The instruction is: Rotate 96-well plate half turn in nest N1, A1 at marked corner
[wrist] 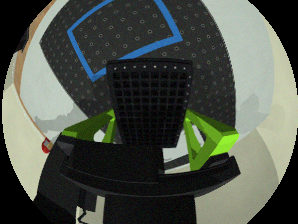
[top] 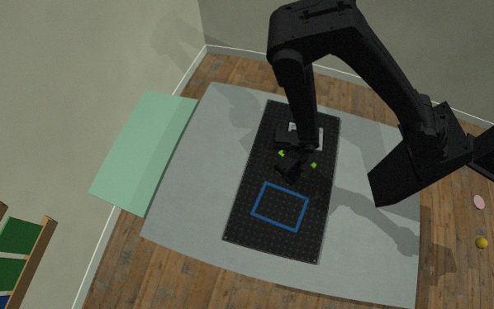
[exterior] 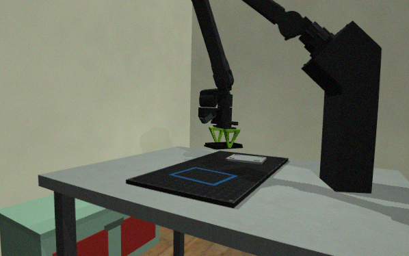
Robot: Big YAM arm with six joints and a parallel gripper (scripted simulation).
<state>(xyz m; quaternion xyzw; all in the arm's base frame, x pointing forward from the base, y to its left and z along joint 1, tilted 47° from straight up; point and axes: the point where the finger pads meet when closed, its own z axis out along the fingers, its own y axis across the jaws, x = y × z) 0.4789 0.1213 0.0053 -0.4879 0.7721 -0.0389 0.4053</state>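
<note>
The plate nest N1 lies 20 cm to the right of my hand, 9 cm below it and 3 cm ahead of it. From my hand the other things lie so: black 96-well plate right at my hand; then A1 mark 23 cm to the right, 12 cm ahead, 8 cm below.
</note>
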